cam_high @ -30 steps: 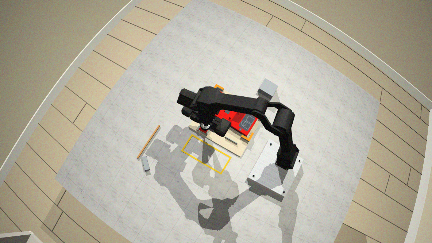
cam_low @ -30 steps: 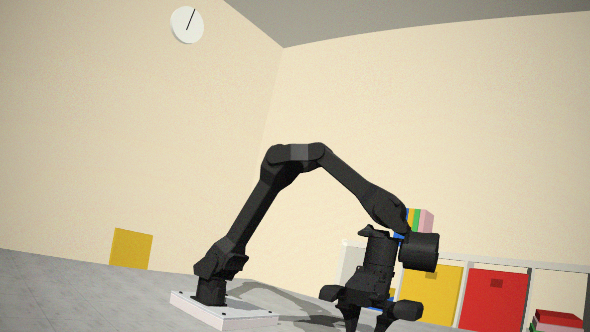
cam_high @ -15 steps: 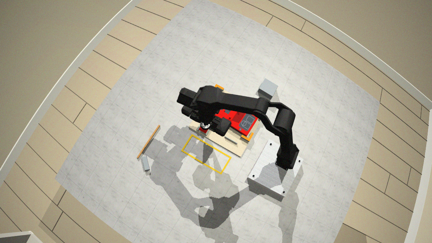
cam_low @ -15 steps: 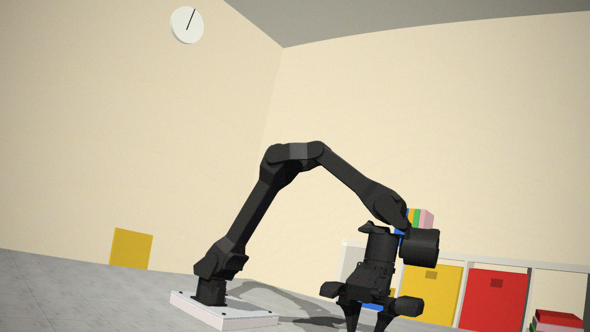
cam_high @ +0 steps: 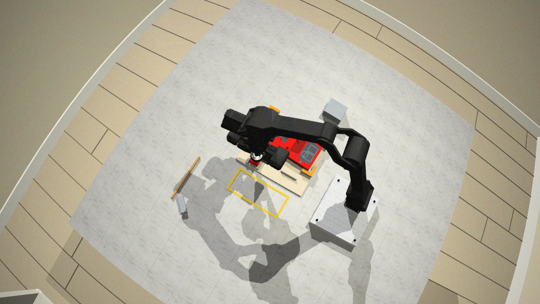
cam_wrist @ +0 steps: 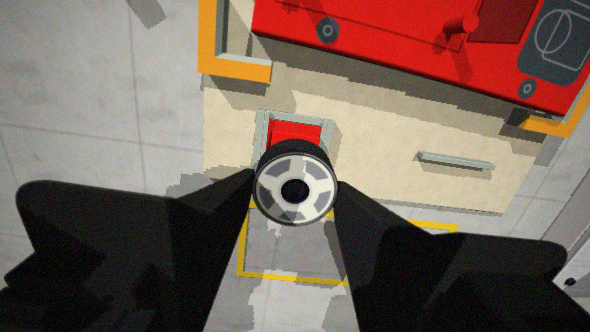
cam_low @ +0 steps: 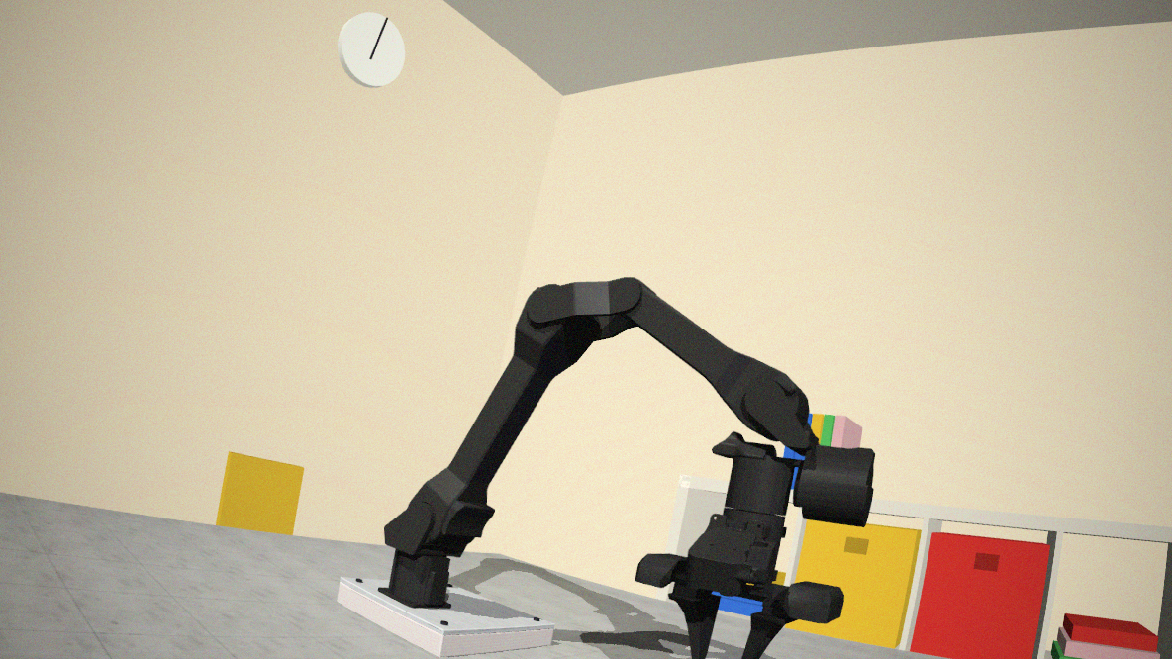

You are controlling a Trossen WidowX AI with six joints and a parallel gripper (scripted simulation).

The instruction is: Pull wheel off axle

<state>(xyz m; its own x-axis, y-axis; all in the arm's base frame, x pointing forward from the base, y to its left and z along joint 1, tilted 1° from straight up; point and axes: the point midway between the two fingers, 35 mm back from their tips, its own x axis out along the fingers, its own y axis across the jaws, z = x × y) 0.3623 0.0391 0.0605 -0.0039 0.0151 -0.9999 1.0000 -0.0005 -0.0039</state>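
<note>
My gripper tip is 20 mm above the dark upright axle. The rest, counted from my gripper tip: wooden stick: 170 mm ahead, 180 mm to the left, 50 mm below; grey bar: 60 mm behind, 100 mm to the right, 40 mm below; wheel: right at my gripper tip.
</note>
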